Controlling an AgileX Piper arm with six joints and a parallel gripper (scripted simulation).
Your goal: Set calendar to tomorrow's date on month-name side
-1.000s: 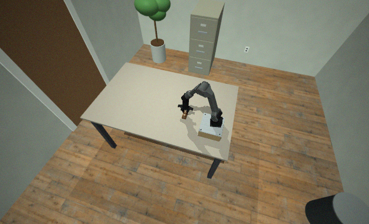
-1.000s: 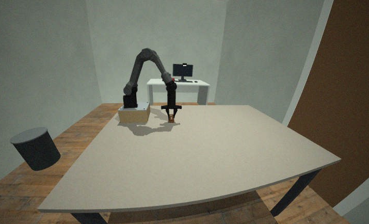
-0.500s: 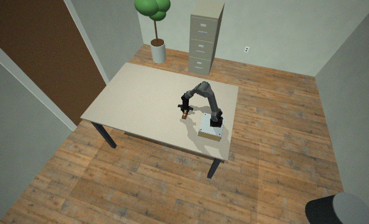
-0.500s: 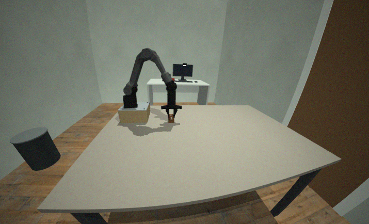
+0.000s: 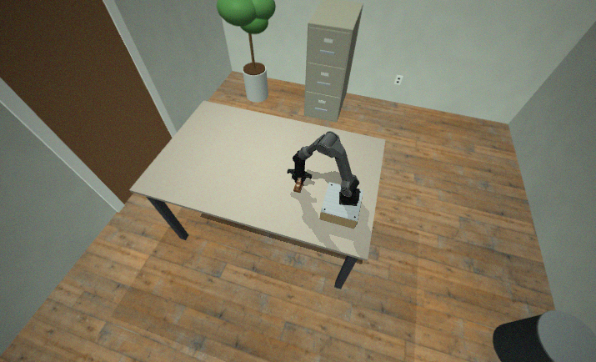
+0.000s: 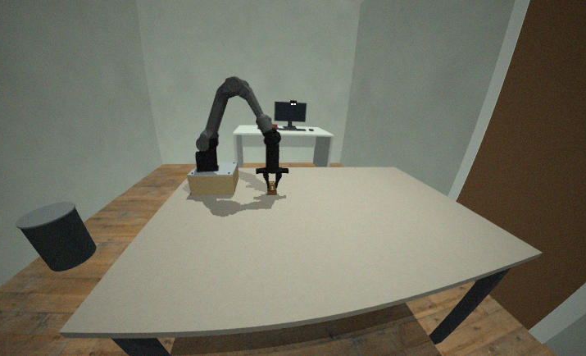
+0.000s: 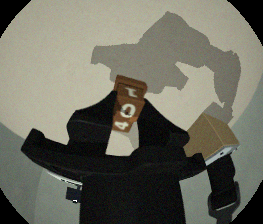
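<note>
Right now the brown tray is 2 cm to the left of my hand and 3 cm below it. The rest, counted from my hand: wooden digit cube (right at my hand).
</note>
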